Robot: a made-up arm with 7 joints. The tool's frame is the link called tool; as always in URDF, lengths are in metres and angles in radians. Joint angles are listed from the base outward.
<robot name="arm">
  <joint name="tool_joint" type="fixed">
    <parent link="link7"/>
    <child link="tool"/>
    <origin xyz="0 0 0"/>
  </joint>
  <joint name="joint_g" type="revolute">
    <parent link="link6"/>
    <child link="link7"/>
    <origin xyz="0 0 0"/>
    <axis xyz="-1 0 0"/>
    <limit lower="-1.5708" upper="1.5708"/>
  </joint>
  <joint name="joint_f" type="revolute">
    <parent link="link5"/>
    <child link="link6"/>
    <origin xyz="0 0 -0.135"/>
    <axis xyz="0 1 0"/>
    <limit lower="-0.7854" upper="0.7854"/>
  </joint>
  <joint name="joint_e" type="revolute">
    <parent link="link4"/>
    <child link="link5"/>
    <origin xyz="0 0 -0.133"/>
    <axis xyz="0 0 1"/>
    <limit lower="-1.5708" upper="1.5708"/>
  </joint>
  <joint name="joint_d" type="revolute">
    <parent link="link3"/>
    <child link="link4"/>
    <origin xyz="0 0 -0.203"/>
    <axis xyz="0 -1 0"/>
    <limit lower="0" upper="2.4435"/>
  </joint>
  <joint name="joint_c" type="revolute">
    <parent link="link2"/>
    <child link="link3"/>
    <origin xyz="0 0 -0.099"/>
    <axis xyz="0 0 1"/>
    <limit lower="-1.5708" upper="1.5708"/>
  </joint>
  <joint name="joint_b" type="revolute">
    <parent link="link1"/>
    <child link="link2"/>
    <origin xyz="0 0.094 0"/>
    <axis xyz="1 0 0"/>
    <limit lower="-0.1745" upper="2"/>
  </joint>
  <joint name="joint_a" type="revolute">
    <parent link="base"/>
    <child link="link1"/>
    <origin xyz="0 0.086 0"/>
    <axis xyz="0 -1 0"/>
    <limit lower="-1.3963" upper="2"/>
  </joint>
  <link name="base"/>
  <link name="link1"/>
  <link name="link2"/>
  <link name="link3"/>
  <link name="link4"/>
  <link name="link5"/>
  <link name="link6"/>
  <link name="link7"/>
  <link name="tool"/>
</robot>
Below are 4 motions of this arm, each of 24 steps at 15 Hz.
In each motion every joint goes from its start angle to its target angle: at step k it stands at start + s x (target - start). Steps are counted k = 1, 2, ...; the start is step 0. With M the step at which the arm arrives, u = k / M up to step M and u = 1 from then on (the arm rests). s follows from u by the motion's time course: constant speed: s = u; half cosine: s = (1 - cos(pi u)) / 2; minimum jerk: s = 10 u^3 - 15 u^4 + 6 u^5.
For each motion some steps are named. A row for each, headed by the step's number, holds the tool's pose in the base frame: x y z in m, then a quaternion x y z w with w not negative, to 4 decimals.
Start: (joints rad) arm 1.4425 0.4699 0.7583 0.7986 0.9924 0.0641 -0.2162
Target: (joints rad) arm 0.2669 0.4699 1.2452 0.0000 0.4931 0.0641 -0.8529
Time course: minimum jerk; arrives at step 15
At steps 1, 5, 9, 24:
1: 0.3916 0.5192 0.0884 -0.3262 -0.7288 0.5841 0.1459
5: 0.4173 0.5216 -0.0535 -0.2164 -0.6020 0.7115 0.2910
9: 0.3078 0.4874 -0.3613 0.0858 -0.2028 0.8350 0.5043
24: 0.1340 0.4381 -0.4902 0.2744 0.0944 0.7890 0.5415

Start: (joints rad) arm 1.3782 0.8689 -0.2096 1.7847 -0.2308 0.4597 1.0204
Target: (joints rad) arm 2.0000 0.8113 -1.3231 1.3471 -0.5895 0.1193 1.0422
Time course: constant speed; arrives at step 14
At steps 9, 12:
9: 0.3324 0.2727 0.2342 0.4893 -0.4626 -0.6080 0.4206
12: 0.3544 0.2663 0.2365 0.5401 -0.3605 -0.6392 0.4120

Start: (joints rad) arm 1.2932 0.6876 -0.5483 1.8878 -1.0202 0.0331 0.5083
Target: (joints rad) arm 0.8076 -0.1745 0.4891 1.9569 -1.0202 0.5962 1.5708
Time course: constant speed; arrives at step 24
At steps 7, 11, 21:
7: 0.3002 0.2144 0.1348 0.5567 -0.6497 -0.4318 0.2856
11: 0.3019 0.2231 0.1213 0.4559 -0.6782 -0.4072 0.4078
21: 0.3099 0.2539 0.0432 0.0872 -0.6814 -0.3267 0.6491

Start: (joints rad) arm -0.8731 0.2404 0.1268 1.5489 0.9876 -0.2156 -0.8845
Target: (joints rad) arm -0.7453 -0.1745 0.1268 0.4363 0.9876 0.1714 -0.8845
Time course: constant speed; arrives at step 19
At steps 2, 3, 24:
2: -0.0752 0.2792 -0.4123 0.3453 -0.1669 0.5192 0.7638
3: -0.0872 0.2744 -0.4222 0.3541 -0.1319 0.5186 0.7670
24: -0.2831 0.0995 -0.4724 0.3378 0.4424 0.4053 0.7252

